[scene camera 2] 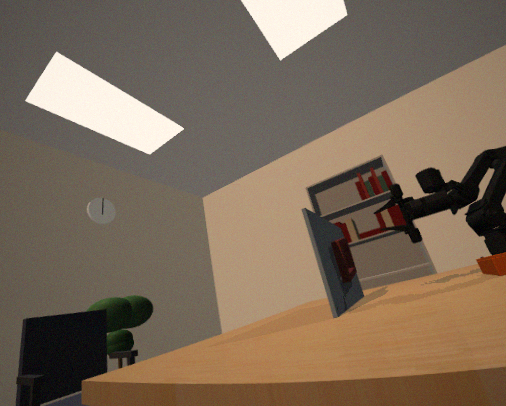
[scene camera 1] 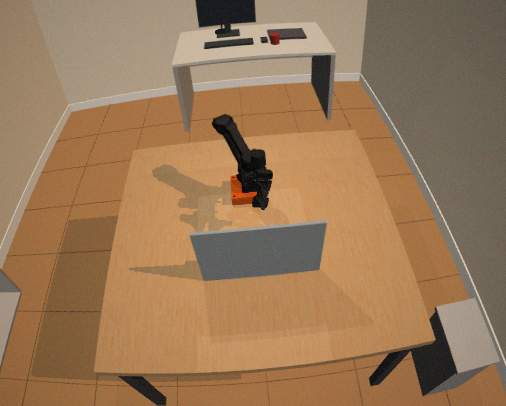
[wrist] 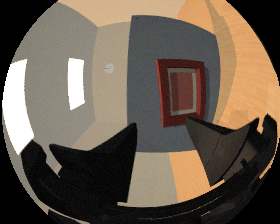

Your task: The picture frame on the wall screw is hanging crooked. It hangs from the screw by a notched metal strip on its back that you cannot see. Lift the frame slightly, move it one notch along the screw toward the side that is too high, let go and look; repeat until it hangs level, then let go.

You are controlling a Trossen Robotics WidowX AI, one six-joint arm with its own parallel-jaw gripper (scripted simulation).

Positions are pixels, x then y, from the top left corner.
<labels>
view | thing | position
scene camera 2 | my gripper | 376,221
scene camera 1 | my gripper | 264,204
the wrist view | my gripper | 162,124
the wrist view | dark red picture frame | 182,89
</labels>
